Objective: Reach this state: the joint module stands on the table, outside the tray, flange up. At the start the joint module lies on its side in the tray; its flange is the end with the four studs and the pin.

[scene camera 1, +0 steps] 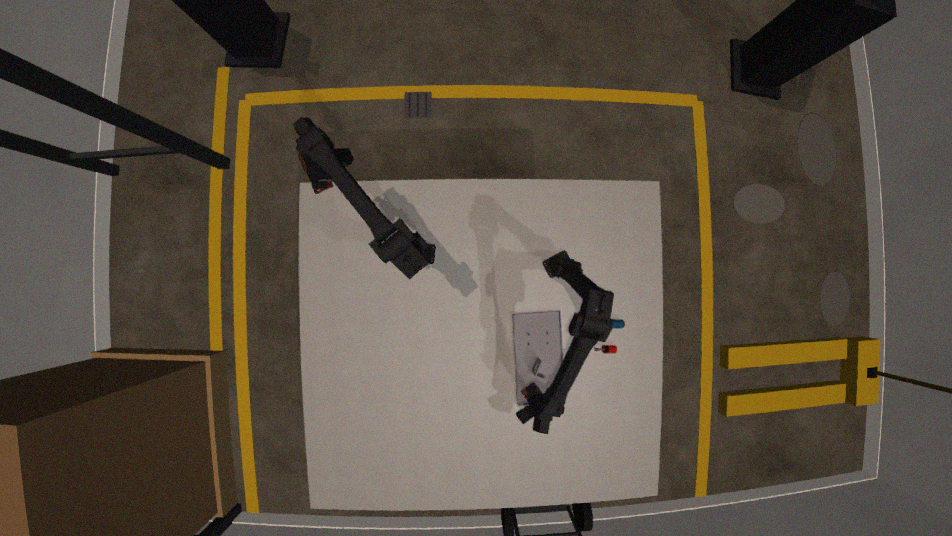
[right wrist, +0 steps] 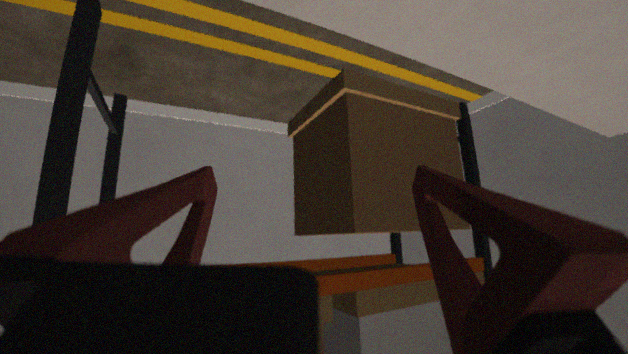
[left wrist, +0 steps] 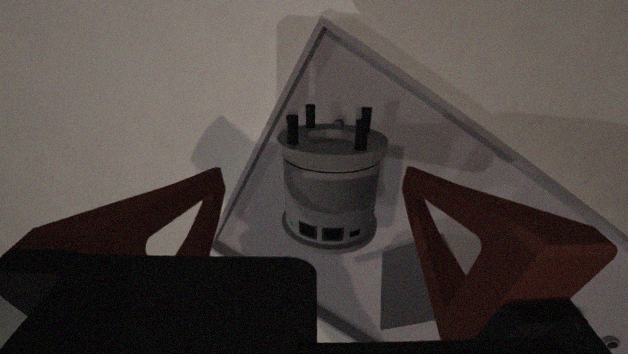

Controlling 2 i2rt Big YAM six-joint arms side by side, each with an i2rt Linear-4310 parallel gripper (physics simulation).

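Seen in the pictures: left gripper, fingertip midpoint: (left wrist: 313,177); right gripper, fingertip midpoint: (scene camera 1: 311,181) (right wrist: 314,177); left arm's base, origin of the base link: (scene camera 1: 557,264).
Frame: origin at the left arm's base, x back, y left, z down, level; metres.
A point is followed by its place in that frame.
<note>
The grey joint module (left wrist: 330,192) @(x -0.457, y -0.380, z -0.064 m) appears to lie on its side in the shallow grey tray (scene camera 1: 534,322) @(x -0.184, y -0.218, z -0.004 m) (left wrist: 340,75) @(x -0.470, y -0.431, z -0.004 m), its flange with dark studs toward the top of the left wrist view and its port end toward the bottom. My left gripper (left wrist: 313,177) @(x -0.468, y -0.385, z -0.061 m) (scene camera 1: 527,394) @(x -0.468, y -0.385, z -0.061 m) is open over the tray, with the module seen between its red fingers, a gap on either side. In scene camera 1 the left arm partly covers the tray, and I cannot make the module out clearly. My right gripper (right wrist: 314,177) @(x 0.697, y -0.717, z -0.313 m) (scene camera 1: 313,174) @(x 0.697, y -0.717, z -0.313 m) is open and empty near the table's upper left corner.
A blue cylinder (scene camera 1: 618,324) @(x -0.369, y 0.113, z -0.041 m) and a small red tool (scene camera 1: 608,348) @(x -0.447, y 0.025, z -0.033 m) lie right of the tray, beside the left arm. The white table (scene camera 1: 399,426) @(x -0.321, y -0.987, z 0.000 m) bears the tray. Beyond it stand a brown box (scene camera 1: 126,432) (right wrist: 405,165) and a yellow pallet jack (scene camera 1: 786,354).
</note>
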